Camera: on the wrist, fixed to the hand. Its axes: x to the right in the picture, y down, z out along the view.
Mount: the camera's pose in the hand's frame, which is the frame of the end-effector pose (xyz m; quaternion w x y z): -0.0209 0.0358 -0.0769 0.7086 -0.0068 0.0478 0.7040
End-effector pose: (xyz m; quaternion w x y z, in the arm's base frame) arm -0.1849 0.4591 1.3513 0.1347 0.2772 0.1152 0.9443
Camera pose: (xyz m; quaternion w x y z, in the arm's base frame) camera -0.2174 0.4079 1.2884 0.5730 -0.2315 0.1135 -0.7780
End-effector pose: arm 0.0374 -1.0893 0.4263 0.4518 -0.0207 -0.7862 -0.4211
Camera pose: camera 0.1178 -1.1113 0.4524 0.6540 -0.5511 -0.5181 0.0133
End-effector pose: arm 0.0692 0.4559 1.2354 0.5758 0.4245 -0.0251 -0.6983
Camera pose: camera 0.1445 0.4960 1.2169 0.9037 0.3126 -0.2844 -0.0693
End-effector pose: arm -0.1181 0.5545 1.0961 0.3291 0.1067 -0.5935 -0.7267
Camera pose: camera -0.0476 0.5034 1.1036 0.7739 -0.3097 -0.4750 -0.2822
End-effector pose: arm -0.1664 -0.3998 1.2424 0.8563 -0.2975 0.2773 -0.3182
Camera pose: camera -0.2173 -0.3884 1.1724 0.8155 -0.0062 0.4490 0.3650
